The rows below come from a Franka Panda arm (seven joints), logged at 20 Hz.
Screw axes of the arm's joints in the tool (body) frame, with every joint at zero. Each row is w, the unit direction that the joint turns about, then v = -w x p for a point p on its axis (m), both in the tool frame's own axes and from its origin. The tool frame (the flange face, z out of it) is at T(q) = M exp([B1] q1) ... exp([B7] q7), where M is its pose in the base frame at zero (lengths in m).
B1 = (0, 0, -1, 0, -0.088, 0)
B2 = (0, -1, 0, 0.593, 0, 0.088)
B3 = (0, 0, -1, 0, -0.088, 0)
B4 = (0, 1, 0, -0.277, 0, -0.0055)
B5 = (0, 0, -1, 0, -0.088, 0)
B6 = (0, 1, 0, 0.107, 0, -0.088)
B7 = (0, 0, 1, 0, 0, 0)
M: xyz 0.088 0 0.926 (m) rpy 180 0 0 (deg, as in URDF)
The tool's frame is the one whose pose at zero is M.
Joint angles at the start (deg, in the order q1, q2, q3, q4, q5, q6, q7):
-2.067, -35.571, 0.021, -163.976, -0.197, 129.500, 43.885
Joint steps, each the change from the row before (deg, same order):
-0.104, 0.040, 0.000, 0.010, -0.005, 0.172, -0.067
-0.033, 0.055, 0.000, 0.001, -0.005, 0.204, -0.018
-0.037, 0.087, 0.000, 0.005, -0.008, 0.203, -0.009
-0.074, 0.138, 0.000, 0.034, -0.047, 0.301, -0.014
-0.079, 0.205, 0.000, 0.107, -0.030, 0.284, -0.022
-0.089, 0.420, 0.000, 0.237, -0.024, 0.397, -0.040
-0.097, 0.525, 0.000, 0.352, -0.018, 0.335, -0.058
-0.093, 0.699, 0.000, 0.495, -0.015, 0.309, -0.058
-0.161, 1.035, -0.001, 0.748, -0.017, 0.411, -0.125
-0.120, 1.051, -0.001, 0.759, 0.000, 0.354, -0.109
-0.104, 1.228, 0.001, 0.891, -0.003, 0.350, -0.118
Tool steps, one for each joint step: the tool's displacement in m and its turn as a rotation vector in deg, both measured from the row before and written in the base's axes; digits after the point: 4 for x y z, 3 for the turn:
0.0004, -0.0006, 0.0001, -0.010, -0.142, -0.033
0.0004, -0.0002, 0.0000, -0.010, -0.150, -0.011
0.0004, -0.0002, -0.0001, -0.011, -0.121, -0.022
0.0008, -0.0005, 0.0000, -0.044, -0.195, -0.030
0.0011, -0.0005, 0.0001, -0.031, -0.185, -0.037
0.0020, -0.0006, 0.0000, -0.028, -0.213, -0.032
0.0025, -0.0007, 0.0002, -0.022, -0.161, -0.026
0.0033, -0.0007, 0.0002, -0.017, -0.104, -0.024
0.0049, -0.0012, 0.0003, -0.022, -0.122, -0.024
0.0049, -0.0010, 0.0001, -0.006, -0.061, -0.010
0.0056, -0.0009, -0.0001, -0.007, -0.012, 0.019

